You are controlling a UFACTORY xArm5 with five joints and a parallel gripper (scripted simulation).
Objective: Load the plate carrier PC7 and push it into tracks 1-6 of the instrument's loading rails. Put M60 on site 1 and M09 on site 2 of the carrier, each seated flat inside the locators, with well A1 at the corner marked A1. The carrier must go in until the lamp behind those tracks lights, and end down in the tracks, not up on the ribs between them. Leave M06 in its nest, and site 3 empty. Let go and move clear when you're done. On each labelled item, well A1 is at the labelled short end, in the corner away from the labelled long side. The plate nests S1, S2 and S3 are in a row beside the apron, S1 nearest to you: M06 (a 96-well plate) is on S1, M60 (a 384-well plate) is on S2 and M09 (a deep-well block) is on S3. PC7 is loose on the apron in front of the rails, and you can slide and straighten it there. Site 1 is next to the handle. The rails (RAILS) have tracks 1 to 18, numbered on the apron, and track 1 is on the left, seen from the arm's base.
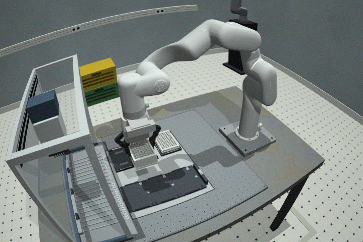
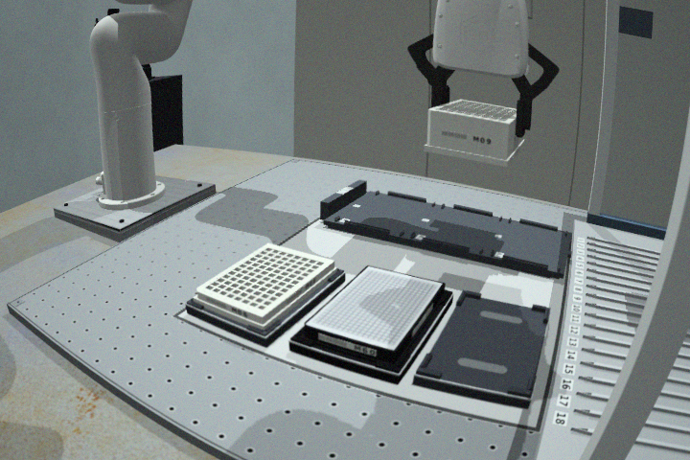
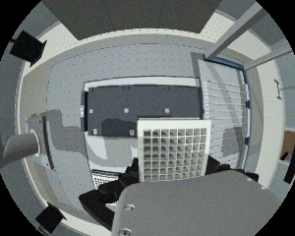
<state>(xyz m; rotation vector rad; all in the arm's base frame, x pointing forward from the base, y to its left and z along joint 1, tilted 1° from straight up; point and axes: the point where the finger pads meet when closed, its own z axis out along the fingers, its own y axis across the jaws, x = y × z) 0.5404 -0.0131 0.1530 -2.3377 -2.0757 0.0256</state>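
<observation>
Now: the plate carrier PC7 150 mm below my hand, 80 mm to the left of it and 30 mm behind it. From my hand the other things lie so: 96-well plate M06 (170 mm behind, 150 mm to the right, 150 mm below); then plate nest S2 (160 mm to the right, 160 mm below, 60 mm behind); then plate nest S3 (160 mm to the right, 160 mm below, 50 mm ahead).
</observation>
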